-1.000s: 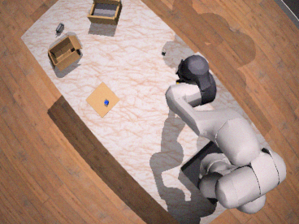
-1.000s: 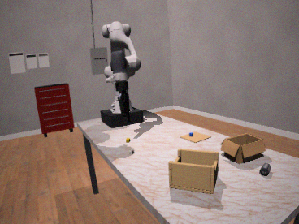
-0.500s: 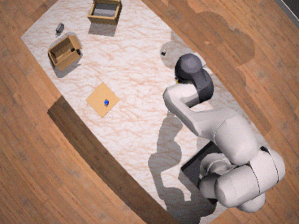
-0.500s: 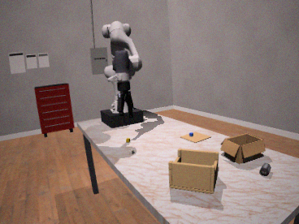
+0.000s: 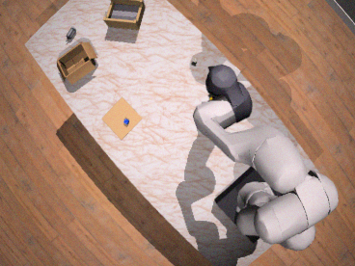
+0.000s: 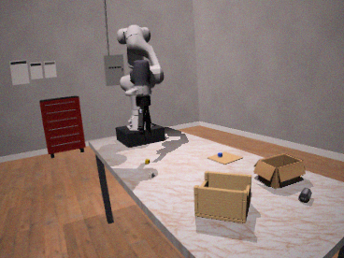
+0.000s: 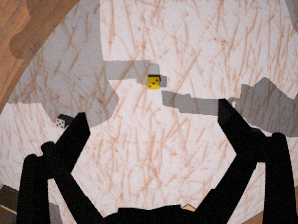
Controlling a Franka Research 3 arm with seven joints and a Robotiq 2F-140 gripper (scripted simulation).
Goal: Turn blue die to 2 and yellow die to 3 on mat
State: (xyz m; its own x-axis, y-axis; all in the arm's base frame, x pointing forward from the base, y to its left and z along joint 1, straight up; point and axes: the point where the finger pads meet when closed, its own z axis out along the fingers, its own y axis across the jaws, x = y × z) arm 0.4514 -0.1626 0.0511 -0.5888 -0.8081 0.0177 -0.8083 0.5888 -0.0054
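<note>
Right now my hand is 140 mm above the yellow die. From my hand the other things lie so: white die (180 mm ahead, 140 mm below, 60 mm to the right); then blue die (350 mm to the left, 180 mm ahead, 130 mm below); then tan mat (360 mm to the left, 210 mm ahead, 150 mm below).
</note>
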